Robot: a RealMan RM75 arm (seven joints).
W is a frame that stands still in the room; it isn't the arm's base.
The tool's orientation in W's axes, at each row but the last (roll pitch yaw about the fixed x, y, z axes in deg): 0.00 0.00 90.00; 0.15 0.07 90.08; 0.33 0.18 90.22; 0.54 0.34 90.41; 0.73 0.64 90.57; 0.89 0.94 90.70; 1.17 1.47 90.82; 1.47 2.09 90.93; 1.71 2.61 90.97; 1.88 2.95 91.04
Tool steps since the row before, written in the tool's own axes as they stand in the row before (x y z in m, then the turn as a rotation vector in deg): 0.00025 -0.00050 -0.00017 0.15 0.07 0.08; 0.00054 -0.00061 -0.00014 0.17 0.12 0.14; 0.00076 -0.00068 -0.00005 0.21 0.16 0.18; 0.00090 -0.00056 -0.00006 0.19 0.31 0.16; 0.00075 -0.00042 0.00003 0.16 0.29 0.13; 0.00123 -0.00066 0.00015 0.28 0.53 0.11; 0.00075 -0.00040 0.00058 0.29 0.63 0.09; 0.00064 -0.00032 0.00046 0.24 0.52 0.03; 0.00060 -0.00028 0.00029 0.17 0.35 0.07; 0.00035 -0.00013 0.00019 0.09 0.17 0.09
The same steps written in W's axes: 0.00050 0.00025 -0.00017 -0.07 0.15 0.08; 0.00061 0.00054 -0.00014 -0.12 0.17 0.14; 0.00068 0.00076 -0.00006 -0.16 0.21 0.18; 0.00055 0.00090 -0.00007 -0.31 0.19 0.16; 0.00041 0.00075 0.00002 -0.29 0.16 0.13; 0.00065 0.00124 0.00012 -0.53 0.28 0.11; 0.00040 0.00077 0.00055 -0.63 0.28 0.10; 0.00032 0.00066 0.00043 -0.52 0.23 0.03; 0.00028 0.00062 0.00025 -0.35 0.17 0.07; 0.00013 0.00036 0.00017 -0.17 0.09 0.09
